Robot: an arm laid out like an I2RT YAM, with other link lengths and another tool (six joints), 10 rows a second.
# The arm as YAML. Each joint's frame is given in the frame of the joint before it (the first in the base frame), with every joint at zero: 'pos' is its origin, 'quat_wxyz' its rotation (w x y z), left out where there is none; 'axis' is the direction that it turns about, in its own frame. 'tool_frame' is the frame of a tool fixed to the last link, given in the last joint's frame.
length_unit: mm
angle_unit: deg
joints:
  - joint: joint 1
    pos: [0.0, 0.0, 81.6]
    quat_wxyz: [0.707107, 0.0, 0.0, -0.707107]
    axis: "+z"
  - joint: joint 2
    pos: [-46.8, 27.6, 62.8]
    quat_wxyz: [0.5, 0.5, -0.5, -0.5]
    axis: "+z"
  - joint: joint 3
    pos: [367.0, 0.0, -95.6]
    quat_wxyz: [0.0, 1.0, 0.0, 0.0]
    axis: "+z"
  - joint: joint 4
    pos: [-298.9, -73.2, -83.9]
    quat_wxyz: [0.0, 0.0, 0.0, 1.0]
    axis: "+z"
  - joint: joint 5
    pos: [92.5, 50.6, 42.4]
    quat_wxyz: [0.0, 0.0, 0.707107, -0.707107]
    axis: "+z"
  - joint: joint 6
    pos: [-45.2, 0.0, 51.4]
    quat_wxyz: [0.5, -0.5, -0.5, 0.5]
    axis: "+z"
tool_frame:
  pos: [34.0, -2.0, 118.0]
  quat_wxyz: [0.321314, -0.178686, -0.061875, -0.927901]
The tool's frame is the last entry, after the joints.
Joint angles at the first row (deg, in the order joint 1, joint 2, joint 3, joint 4, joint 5, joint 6):
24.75 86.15 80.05 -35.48 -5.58 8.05
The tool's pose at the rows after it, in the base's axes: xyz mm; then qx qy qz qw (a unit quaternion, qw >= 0):
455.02, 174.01, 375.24, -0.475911, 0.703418, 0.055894, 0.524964
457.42, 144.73, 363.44, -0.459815, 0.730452, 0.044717, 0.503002
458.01, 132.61, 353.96, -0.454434, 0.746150, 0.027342, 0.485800
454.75, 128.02, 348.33, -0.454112, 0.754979, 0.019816, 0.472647
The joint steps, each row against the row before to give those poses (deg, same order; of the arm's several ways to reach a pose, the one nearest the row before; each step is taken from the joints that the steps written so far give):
-9.44 -0.02 -0.02 -3.74 -1.93 -0.19
-3.32 0.37 0.00 -2.80 0.42 -0.42
-0.66 0.33 -0.18 -1.35 2.36 0.00
0.00 0.02 -0.10 -1.34 1.37 0.00

